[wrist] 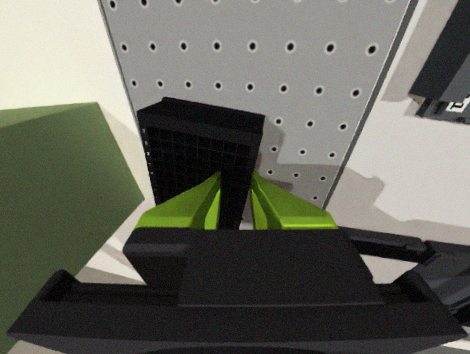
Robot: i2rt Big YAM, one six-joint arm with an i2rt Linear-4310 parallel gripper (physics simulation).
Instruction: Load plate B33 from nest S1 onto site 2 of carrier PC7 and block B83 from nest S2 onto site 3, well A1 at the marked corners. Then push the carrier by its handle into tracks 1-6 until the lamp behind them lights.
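Note:
A black, thick-sided piece of labware with a grid of wells (182,150) shows at centre left in the wrist view, with small white marks along its left edge. Whether it is plate B33 or block B83 cannot be read. My gripper (235,177) is shut on its right-hand part, with one green fingertip on each side of a narrow dark section. The labware is tilted in view, in front of a grey perforated board. Its lower part is hidden behind the left finger and the gripper body. Carrier PC7, its handle and the lamp cannot be made out for certain.
The grey perforated board (270,65) runs from the top edge down behind the labware. A large green box-like shape (55,185) stands close at the left. A dark device with a black-and-white marker (440,65) is at the upper right. Dark frame parts (392,243) are at the lower right.

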